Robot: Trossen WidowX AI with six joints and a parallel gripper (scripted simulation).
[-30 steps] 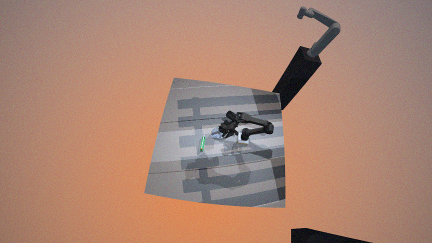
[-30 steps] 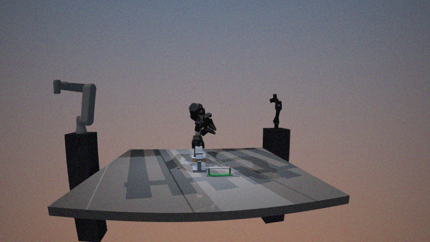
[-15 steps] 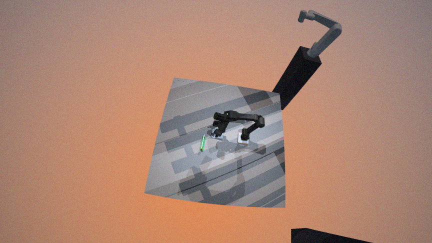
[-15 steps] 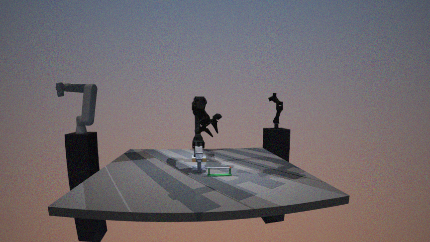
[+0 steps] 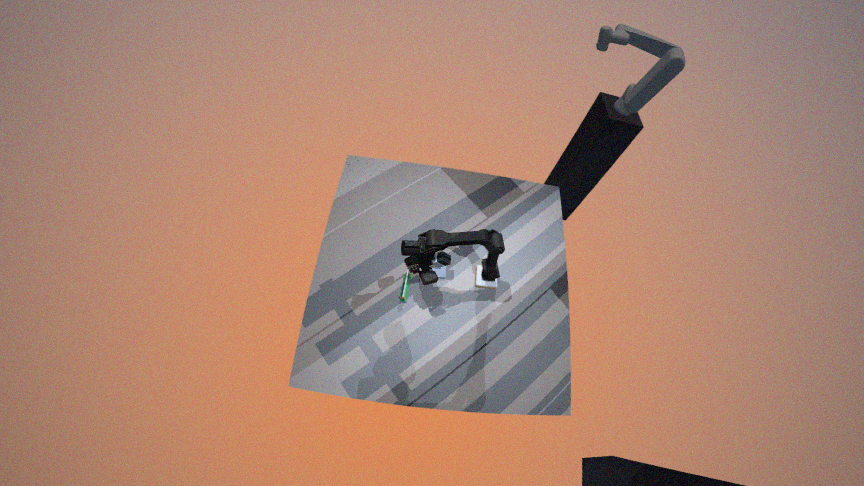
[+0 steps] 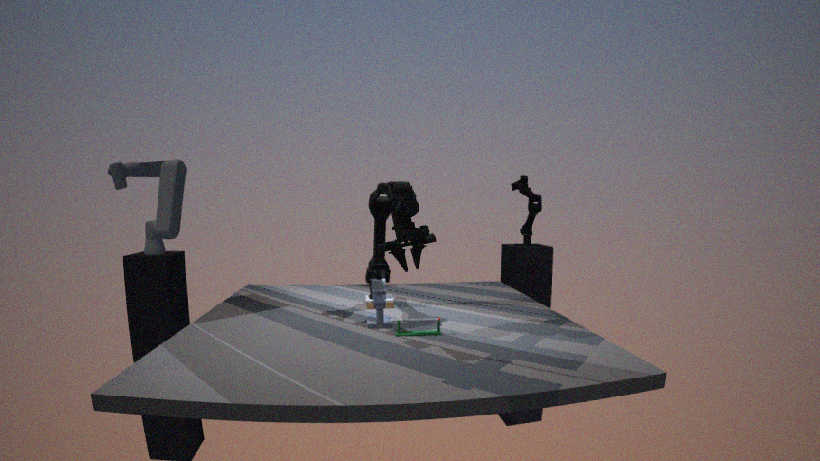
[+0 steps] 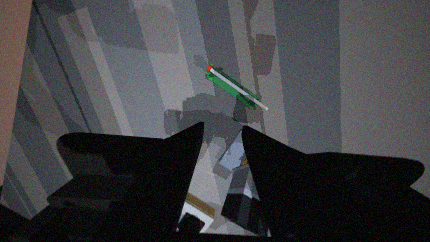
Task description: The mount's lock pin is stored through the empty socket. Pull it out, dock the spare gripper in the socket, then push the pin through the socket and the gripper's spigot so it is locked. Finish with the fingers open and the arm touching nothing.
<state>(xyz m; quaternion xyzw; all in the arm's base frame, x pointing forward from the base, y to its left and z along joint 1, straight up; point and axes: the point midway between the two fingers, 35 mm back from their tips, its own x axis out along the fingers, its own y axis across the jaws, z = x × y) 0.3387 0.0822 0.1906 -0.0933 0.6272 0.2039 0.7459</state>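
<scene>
Right now my gripper tip is 17 cm above the green bracket, 5 cm short of it and 1 cm to the right of it. The rest, counted from my gripper tip: spare gripper (10 cm to the right, 8 cm behind, 7 cm below); then socket (14 cm below, 10 cm to the right, 6 cm behind).
</scene>
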